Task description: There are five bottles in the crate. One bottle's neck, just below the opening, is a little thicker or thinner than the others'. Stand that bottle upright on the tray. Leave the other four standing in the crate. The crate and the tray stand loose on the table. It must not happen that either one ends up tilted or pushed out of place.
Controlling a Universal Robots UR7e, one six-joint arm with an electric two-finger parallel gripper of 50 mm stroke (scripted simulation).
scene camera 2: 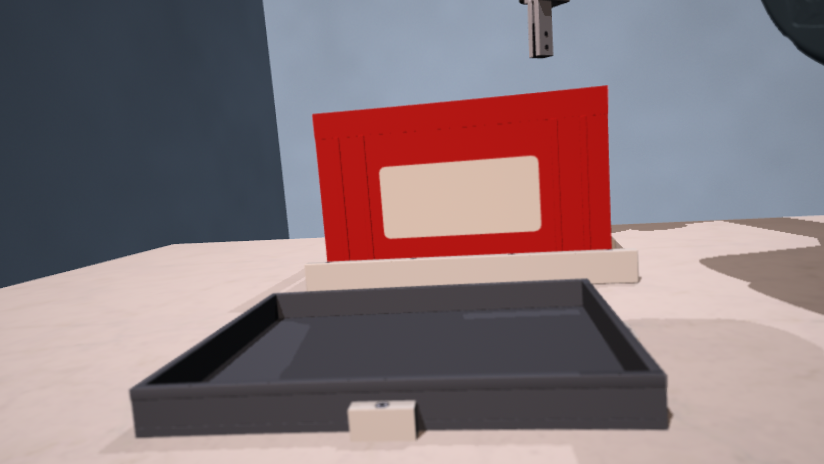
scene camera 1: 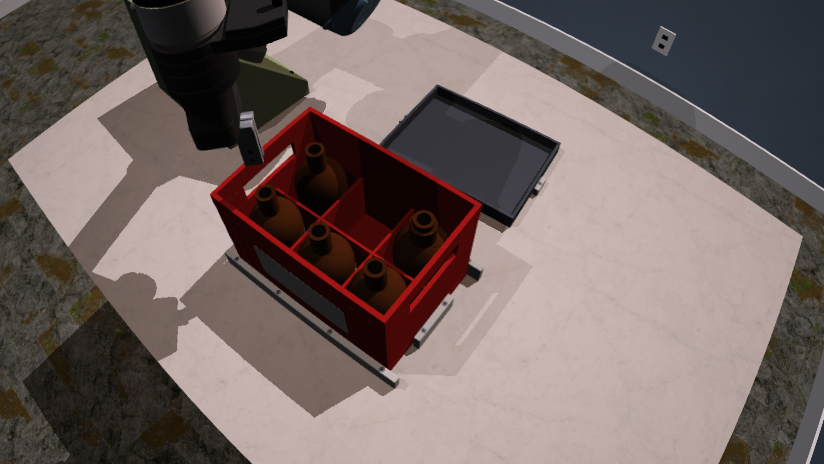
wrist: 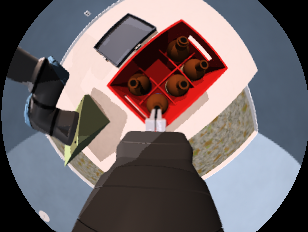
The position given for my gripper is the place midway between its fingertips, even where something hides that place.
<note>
I see my gripper (scene camera 1: 254, 160), a dark grey tray (scene camera 2: 466, 353) and a bottle (scene camera 1: 415, 244).
The dark grey tray shows as well in scene camera 1 (scene camera 1: 486, 153) and in the wrist view (wrist: 117, 44). My gripper shows as well in the wrist view (wrist: 156, 114).
</note>
